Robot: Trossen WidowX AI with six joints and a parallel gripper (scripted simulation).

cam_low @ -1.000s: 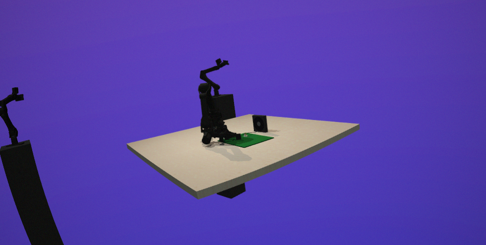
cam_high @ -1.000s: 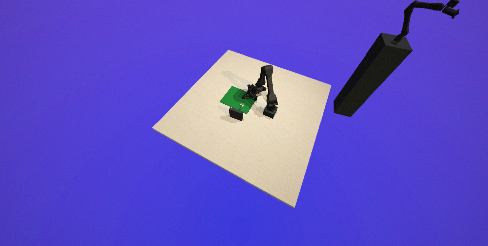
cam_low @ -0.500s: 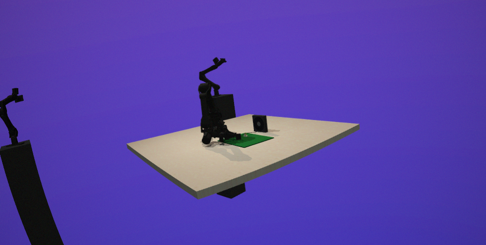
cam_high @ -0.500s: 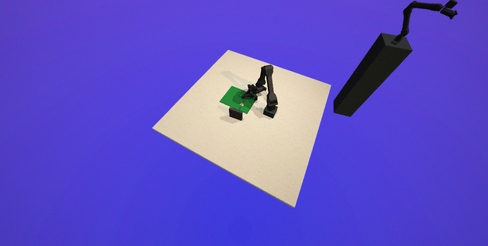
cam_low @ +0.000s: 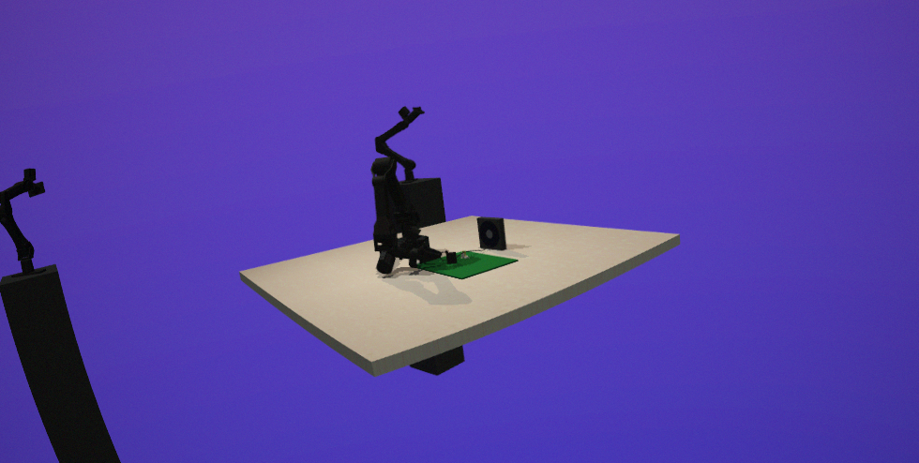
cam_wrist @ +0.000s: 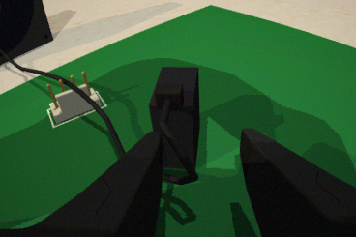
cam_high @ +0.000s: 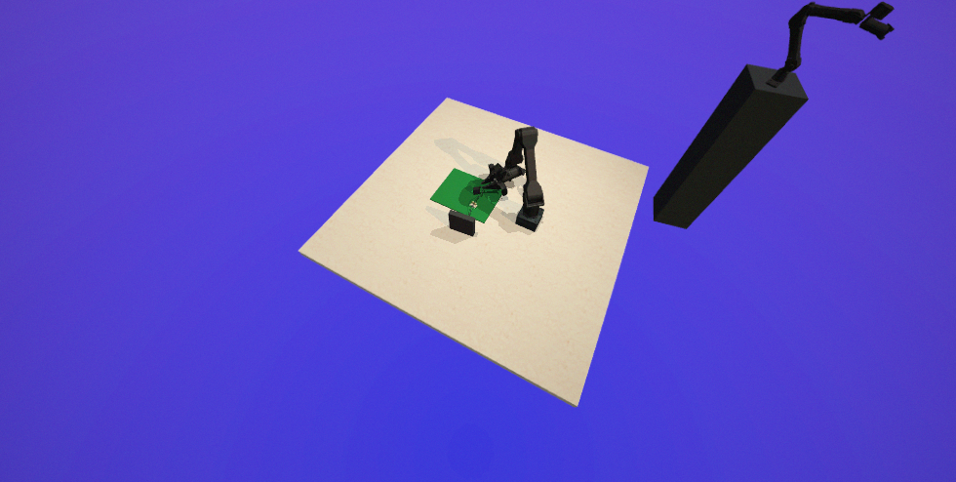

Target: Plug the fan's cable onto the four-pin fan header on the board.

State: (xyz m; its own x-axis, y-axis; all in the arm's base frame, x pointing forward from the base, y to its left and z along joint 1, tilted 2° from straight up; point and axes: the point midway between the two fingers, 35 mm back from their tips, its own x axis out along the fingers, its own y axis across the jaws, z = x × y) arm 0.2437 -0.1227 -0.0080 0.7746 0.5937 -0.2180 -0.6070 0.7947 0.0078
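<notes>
The black fan plug is 30 mm to the left of my gripper tip, 20 mm below it and 20 mm ahead of it. The rest, counted from my gripper tip: green board: 60 mm ahead, 50 mm below, 40 mm to the left; then black fan: 250 mm to the left, 20 mm ahead, 20 mm above; then header: 100 mm to the left, 40 mm below, 10 mm ahead.
</notes>
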